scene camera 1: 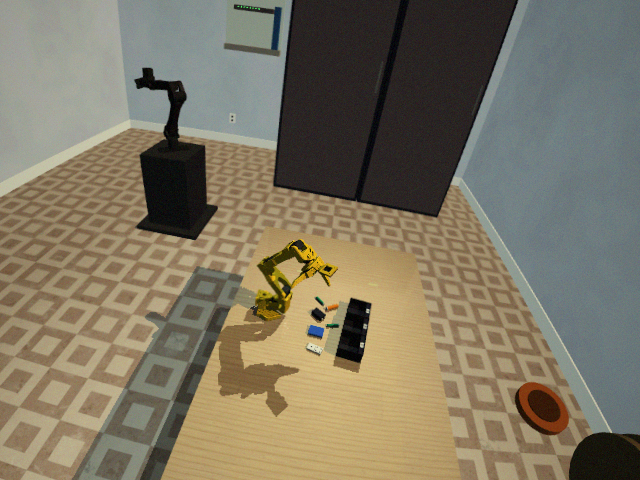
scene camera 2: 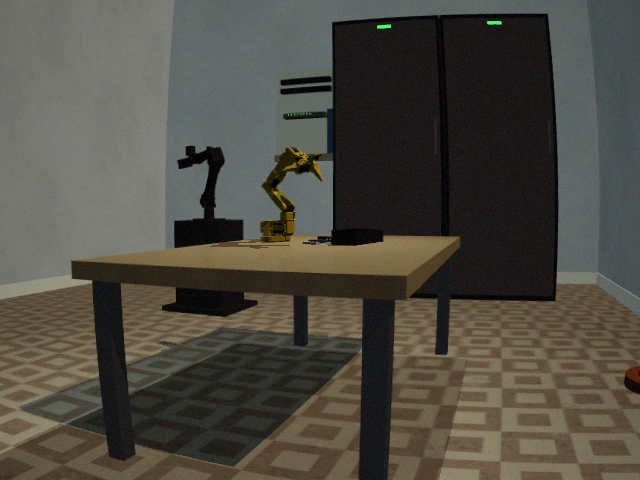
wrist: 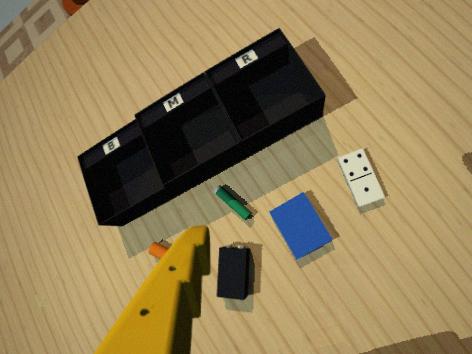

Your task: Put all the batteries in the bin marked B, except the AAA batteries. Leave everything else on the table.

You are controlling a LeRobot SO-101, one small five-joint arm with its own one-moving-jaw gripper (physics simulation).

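Where they show: end effector, tool point: [scene camera 1: 328, 285] [scene camera 2: 320, 180] [wrist: 208, 243]; arm's base, origin of the base link: [scene camera 1: 275, 310] [scene camera 2: 281, 240].
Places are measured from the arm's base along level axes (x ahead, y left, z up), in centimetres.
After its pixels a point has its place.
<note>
My gripper [scene camera 1: 333, 276] @(z 21.2, x 16.5, y -4.6 cm) [scene camera 2: 322, 167] @(z 21.2, x 16.5, y -4.6 cm) is fully open and empty, high above the table; one notched jaw [wrist: 172, 285] @(z 22.9, x 16.0, y -4.2 cm) shows in the wrist view. A black 9V-type battery [scene camera 1: 317, 314] @(z 1.7, x 15.4, y 0.4 cm) [wrist: 233, 273] @(z 1.7, x 15.7, y 1.1 cm) lies right of that jaw. An orange cylindrical battery [scene camera 1: 332, 306] @(z 1.3, x 20.6, y 6.1 cm) [wrist: 158, 249] @(z 1.3, x 21.9, y 6.7 cm) is partly hidden by the jaw. A slim green battery [scene camera 1: 332, 325] @(z 0.8, x 21.3, y -2.7 cm) [wrist: 233, 203] @(z 1.0, x 21.3, y -2.4 cm) lies near the bin row. Another slim green battery [scene camera 1: 319, 300] @(z 0.8, x 15.5, y 8.5 cm) lies farther back and is hidden in the wrist view. Bin B [wrist: 111, 145] @(z 3.5, x 33.8, y 4.7 cm) is the row's left compartment in the wrist view; no battery shows inside.
The black three-part bin row [scene camera 1: 349, 353] @(z 3.4, x 27.3, y -15.5 cm) [scene camera 2: 356, 237] @(z 2.5, x 31.7, y -15.6 cm) also has compartments M [wrist: 173, 102] @(z 4.2, x 32.5, y -3.6 cm) and R [wrist: 246, 59] @(z 4.2, x 31.3, y -11.9 cm). A blue block [scene camera 1: 315, 331] @(z 1.0, x 15.6, y -7.0 cm) [wrist: 301, 226] @(z 1.0, x 15.7, y -6.5 cm) and a white domino [scene camera 1: 314, 348] @(z 0.7, x 16.0, y -13.9 cm) [wrist: 361, 177] @(z 0.7, x 16.1, y -13.7 cm) lie on the wooden table [scene camera 1: 403, 413] @(z 0.0, x 45.2, y -31.9 cm) [scene camera 2: 232, 275] @(z -1.2, x 27.4, y -91.6 cm).
</note>
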